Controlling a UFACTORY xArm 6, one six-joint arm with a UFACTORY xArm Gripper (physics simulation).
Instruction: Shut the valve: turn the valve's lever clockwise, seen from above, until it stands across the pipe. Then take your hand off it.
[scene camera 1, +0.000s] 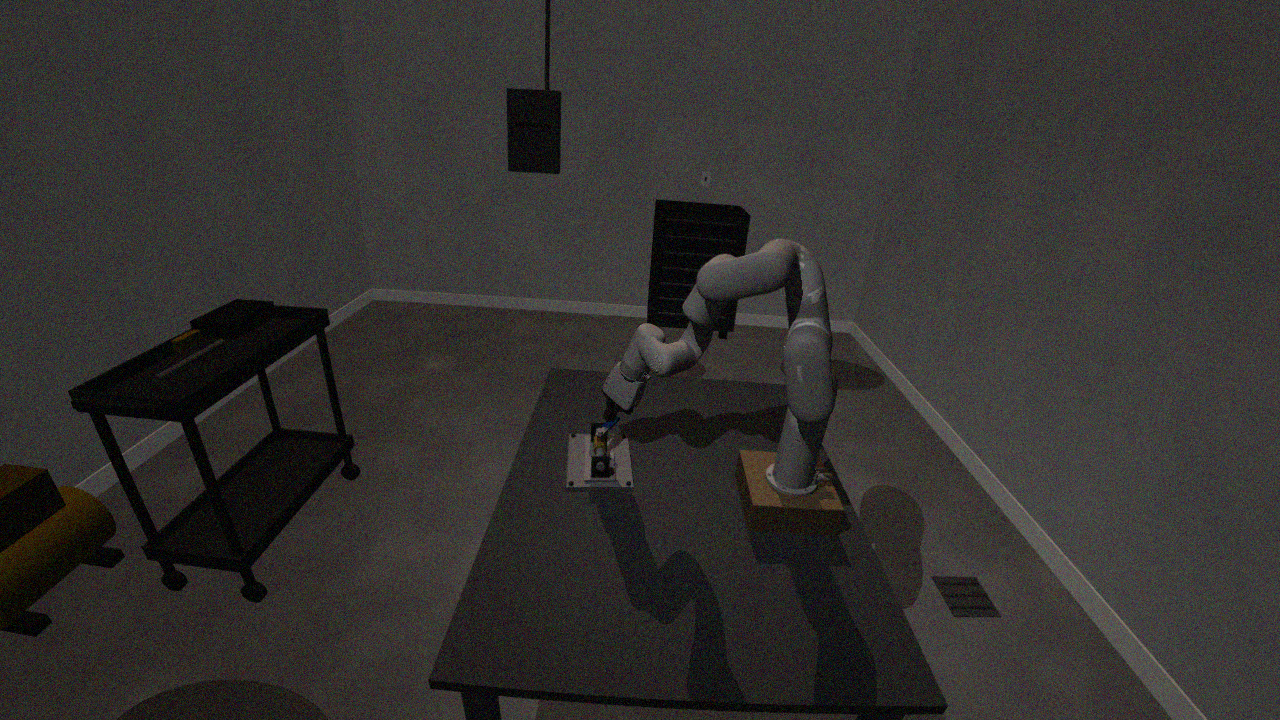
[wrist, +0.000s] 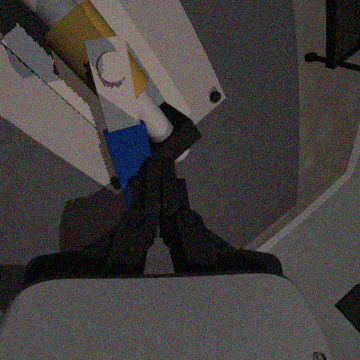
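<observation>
The valve's yellow body (scene camera 1: 599, 442) (wrist: 75, 37) sits on a pale pipe (wrist: 155, 120) over a light base plate (scene camera 1: 578, 465) (wrist: 192, 82). Its lever has a grey hub arm (wrist: 117, 85) and a blue grip (scene camera 1: 613, 423) (wrist: 129, 147). In the wrist view the lever stands at a slant to the pipe, well short of square across it. My gripper (scene camera 1: 609, 419) (wrist: 158, 174) is shut and empty. Its fingertips are at the right edge of the blue grip in the wrist view and cover part of it; whether they touch it I cannot tell. The lower end of the grip is hidden behind the fingers.
A black pipe support (wrist: 182, 132) stands close beside the fingertips. The plate lies on a dark table (scene camera 1: 554, 582). The arm's wooden base block (scene camera 1: 787, 516) is to the right in the scene view. A dark cart (scene camera 1: 205, 398) stands on the floor at left.
</observation>
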